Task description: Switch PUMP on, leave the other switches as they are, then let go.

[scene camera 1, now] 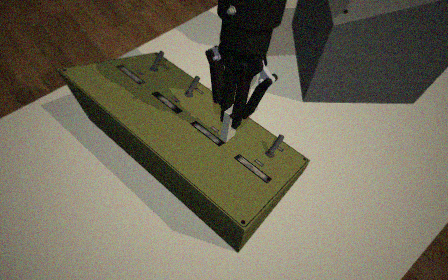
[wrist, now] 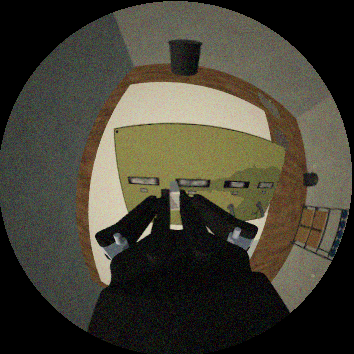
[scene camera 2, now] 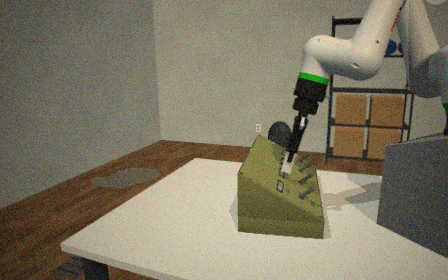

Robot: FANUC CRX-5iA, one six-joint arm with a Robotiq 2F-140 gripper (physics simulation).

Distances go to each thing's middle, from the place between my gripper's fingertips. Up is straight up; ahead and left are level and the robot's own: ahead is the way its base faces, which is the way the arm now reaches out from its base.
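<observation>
Position of my hand relative to the olive sloped switch panel [scene camera 1: 233, 186]: 100 mm to the left of it, 30 mm short of it, 60 mm above it.
</observation>
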